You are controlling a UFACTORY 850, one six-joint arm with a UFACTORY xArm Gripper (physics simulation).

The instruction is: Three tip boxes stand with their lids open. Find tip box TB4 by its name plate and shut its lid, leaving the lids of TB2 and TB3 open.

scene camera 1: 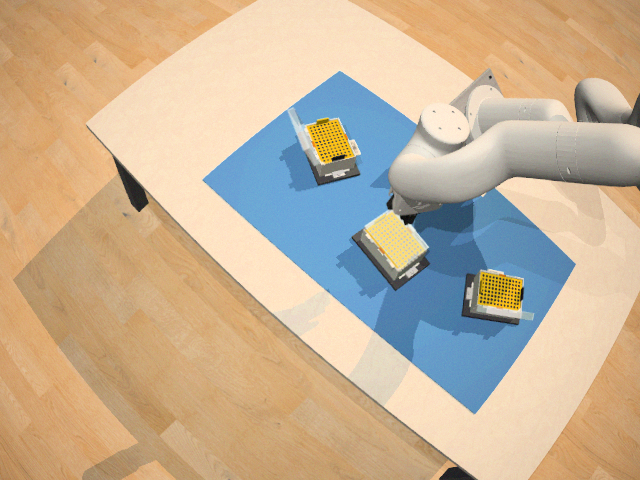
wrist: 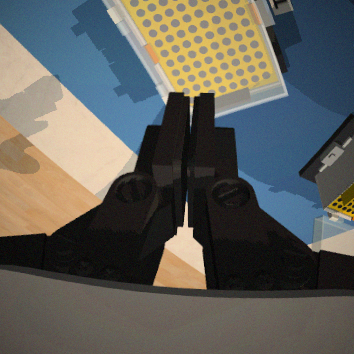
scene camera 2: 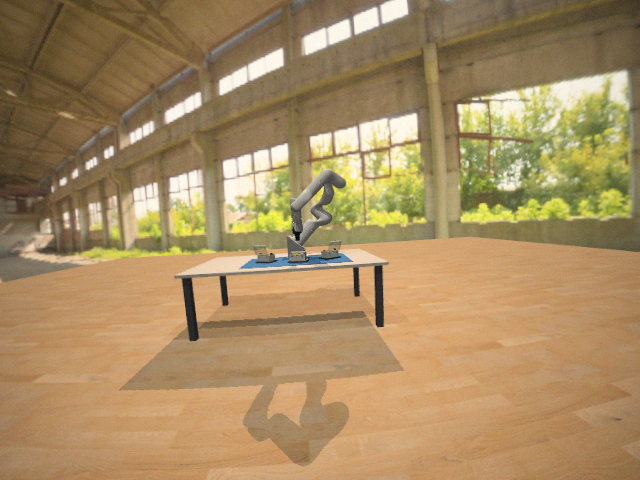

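Observation:
The middle tip box, TB4 (scene camera 1: 395, 242) (scene camera 2: 297, 256) (wrist: 210, 45), stands on the blue mat. Its clear lid lies flat over the yellow rack and looks shut. Its name plate (wrist: 281, 5) is cut off at the top of the wrist view. My gripper (scene camera 1: 407, 218) (scene camera 2: 297, 238) (wrist: 192, 123) is shut and empty. It hangs above the table, apart from TB4 in scene camera 2; the arm partly hides it in scene camera 1. The left box (scene camera 1: 329, 140) (scene camera 2: 265, 257) and the right box (scene camera 1: 500, 290) (scene camera 2: 330, 253) (wrist: 337, 182) have their lids open; their names cannot be read.
The blue mat (scene camera 1: 258, 196) (scene camera 2: 253, 263) lies on the pale table (scene camera 1: 170, 113) (scene camera 2: 206, 269). The arm reaches in from the back right in scene camera 1, over the mat between the middle box and the arm's base. The open lids stand up beside their boxes.

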